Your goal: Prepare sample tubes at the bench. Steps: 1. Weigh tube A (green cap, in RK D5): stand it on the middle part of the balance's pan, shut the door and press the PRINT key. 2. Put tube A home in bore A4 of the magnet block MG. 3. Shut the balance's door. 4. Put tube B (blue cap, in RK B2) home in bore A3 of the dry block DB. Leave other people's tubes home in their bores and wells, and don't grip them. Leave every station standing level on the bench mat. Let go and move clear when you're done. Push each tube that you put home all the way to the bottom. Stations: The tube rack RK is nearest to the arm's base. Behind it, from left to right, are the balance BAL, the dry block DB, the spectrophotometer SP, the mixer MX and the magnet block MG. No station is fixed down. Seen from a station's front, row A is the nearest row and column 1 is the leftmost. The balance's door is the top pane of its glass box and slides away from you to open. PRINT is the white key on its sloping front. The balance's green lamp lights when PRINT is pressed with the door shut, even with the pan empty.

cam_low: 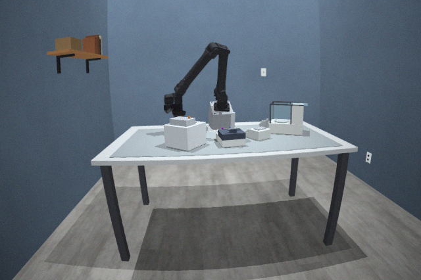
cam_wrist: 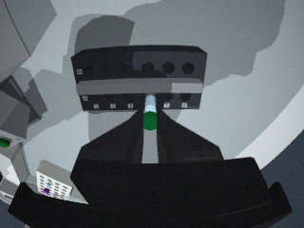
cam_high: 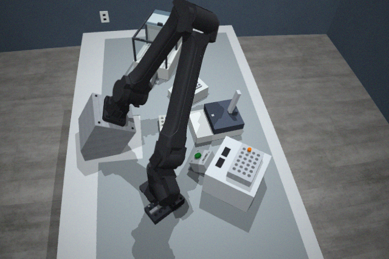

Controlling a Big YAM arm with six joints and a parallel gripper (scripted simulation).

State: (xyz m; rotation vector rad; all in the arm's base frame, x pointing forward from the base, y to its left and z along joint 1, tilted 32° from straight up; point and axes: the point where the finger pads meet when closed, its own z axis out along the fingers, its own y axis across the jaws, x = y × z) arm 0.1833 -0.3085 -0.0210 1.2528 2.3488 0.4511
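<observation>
Now: hand 2 cm short of the black magnet block and 6 cm above it. Round my hand: white tube rack 5 cm ahead, 34 cm to the left, 6 cm below; then dry block DB 14 cm ahead, 54 cm to the left, 5 cm below; then tube B 4 cm ahead, 36 cm to the left, 5 cm below.
</observation>
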